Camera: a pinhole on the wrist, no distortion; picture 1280 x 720 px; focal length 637.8 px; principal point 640.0 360.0 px. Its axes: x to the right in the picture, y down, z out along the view. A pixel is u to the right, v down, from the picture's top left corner.
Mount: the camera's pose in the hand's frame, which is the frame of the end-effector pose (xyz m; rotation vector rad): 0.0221 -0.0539 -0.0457 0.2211 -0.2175 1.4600
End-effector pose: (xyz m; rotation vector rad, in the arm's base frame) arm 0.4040 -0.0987 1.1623 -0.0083 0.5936 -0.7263
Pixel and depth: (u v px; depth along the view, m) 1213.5 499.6 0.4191
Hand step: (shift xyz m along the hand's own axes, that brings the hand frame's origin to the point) -0.0370 0.1981 0.4633
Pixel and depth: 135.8 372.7 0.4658
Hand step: -0.0288 -0.5348 0.2990
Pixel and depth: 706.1 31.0 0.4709
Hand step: 0.2631 -0.1624 0.4161
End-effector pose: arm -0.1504 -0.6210 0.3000 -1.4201 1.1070 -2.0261
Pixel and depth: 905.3 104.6 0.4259
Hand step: 0.2043 -0.0202 0.4099
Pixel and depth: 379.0 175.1 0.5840
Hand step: 0.1602 -0.4617 0.4457
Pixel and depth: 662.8 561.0 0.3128
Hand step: -0.0786 -0.1209 0.2594
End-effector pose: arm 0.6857 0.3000 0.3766 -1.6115 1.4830 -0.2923
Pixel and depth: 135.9 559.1 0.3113
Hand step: -0.1024 -0.3663 0.1862
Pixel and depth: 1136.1 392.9 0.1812
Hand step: 0.0245 0.0311 0.1677
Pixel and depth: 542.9 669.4 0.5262
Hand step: -0.2459 -0.2523 0.4414
